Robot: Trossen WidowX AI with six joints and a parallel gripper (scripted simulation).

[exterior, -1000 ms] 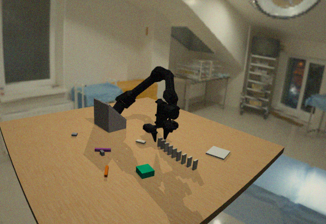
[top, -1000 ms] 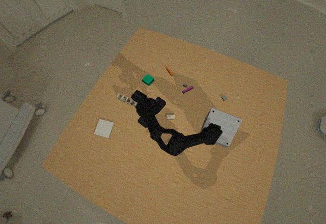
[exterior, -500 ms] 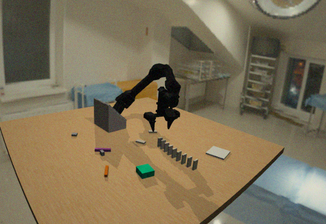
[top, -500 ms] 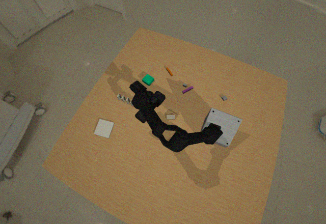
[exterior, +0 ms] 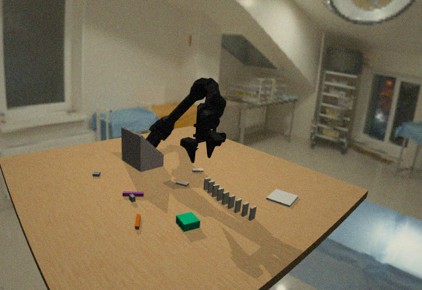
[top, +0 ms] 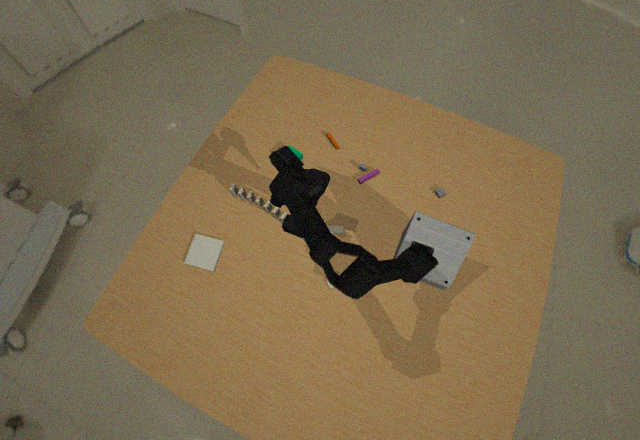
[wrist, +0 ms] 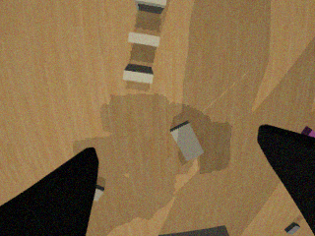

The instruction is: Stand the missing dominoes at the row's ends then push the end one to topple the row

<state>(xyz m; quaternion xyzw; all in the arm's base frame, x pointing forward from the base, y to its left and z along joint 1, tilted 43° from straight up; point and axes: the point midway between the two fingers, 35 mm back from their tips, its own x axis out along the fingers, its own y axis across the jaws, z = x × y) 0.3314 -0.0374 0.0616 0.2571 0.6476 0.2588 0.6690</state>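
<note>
Right now my gripper tip is 110 mm past the purple bar, 250 mm to the left of it and 120 mm above it. Also, from my gripper tip: orange bar (60 mm ahead, 340 mm to the right, 120 mm below); flat white tile (280 mm ahead, 200 mm to the left, 120 mm below); green block (170 mm ahead, 220 mm to the right, 110 mm below).
</note>
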